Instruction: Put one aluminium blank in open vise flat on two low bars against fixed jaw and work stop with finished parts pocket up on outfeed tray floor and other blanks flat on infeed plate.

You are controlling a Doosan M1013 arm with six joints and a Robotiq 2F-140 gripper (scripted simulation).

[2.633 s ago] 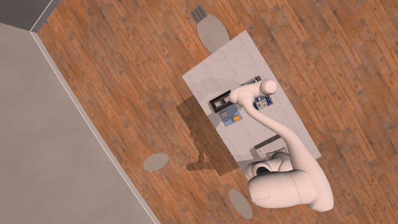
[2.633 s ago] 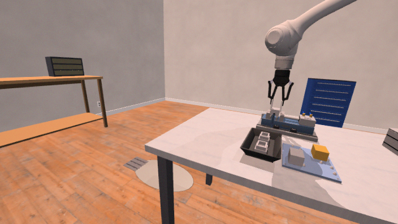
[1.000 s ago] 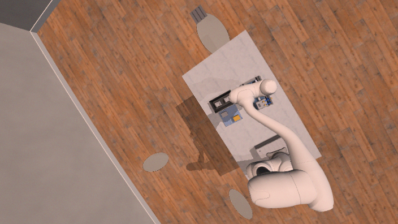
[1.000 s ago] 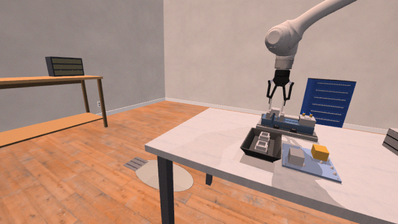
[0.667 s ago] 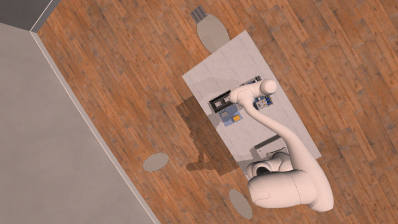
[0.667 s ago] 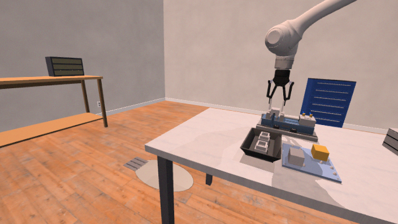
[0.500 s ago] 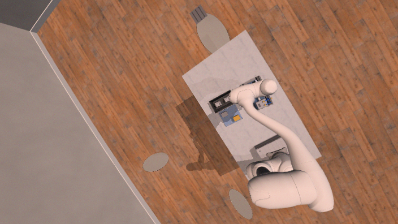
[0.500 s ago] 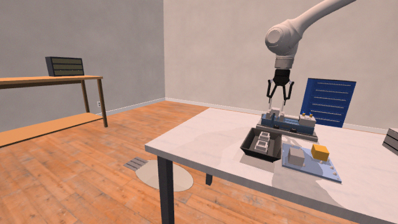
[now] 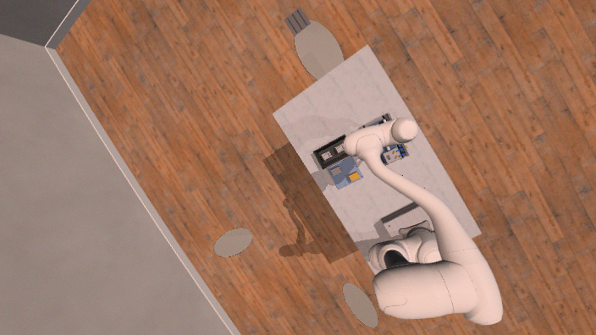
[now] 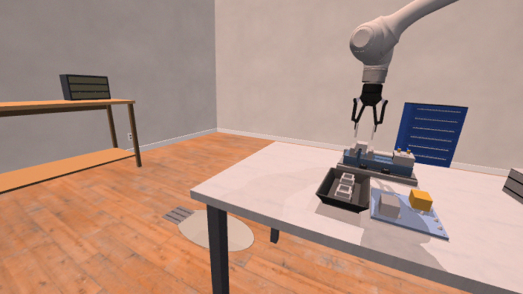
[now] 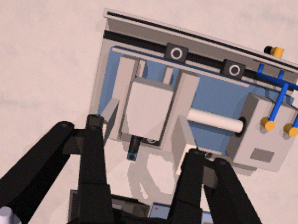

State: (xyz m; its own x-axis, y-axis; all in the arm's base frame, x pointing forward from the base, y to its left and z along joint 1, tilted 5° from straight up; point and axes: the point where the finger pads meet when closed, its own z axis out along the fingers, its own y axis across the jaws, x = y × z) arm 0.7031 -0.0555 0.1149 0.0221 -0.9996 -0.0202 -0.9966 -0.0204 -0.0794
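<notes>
My gripper is now 5 cm to the right of the dark work stop rod and 8 cm above it. Round my hand: moving jaw 4 cm behind, 9 cm below; then fixed jaw 3 cm ahead, 9 cm below; then piston rod 9 cm behind, 9 cm below.
</notes>
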